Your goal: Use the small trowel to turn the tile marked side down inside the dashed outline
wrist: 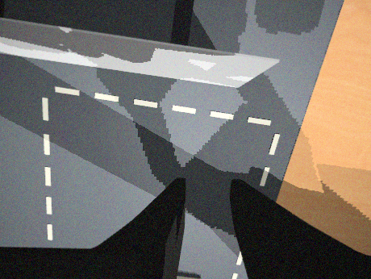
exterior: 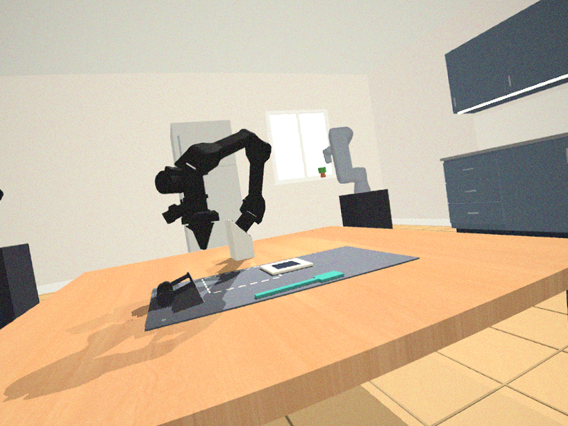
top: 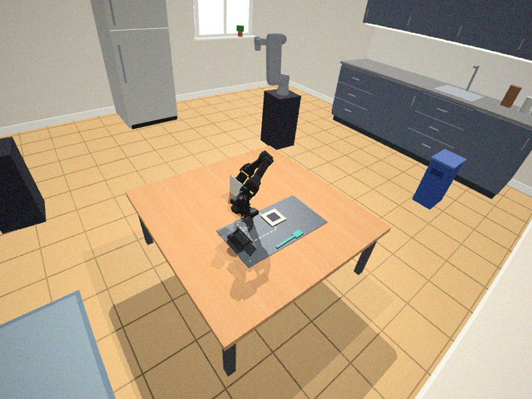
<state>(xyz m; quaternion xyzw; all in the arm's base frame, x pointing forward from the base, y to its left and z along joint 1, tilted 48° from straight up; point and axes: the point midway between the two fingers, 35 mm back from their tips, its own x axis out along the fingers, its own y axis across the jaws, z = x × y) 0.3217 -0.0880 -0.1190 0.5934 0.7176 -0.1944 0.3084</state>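
Now: gripper tip 11 cm short of the trowel, 7 cm to the left of it and 7 cm above it. From my gripper tip the other things lie so: teal tool 21 cm to the left, 21 cm ahead, 9 cm below; tile 22 cm to the left, 9 cm below, 1 cm ahead; grey mat 18 cm to the left, 11 cm below, 8 cm ahead.
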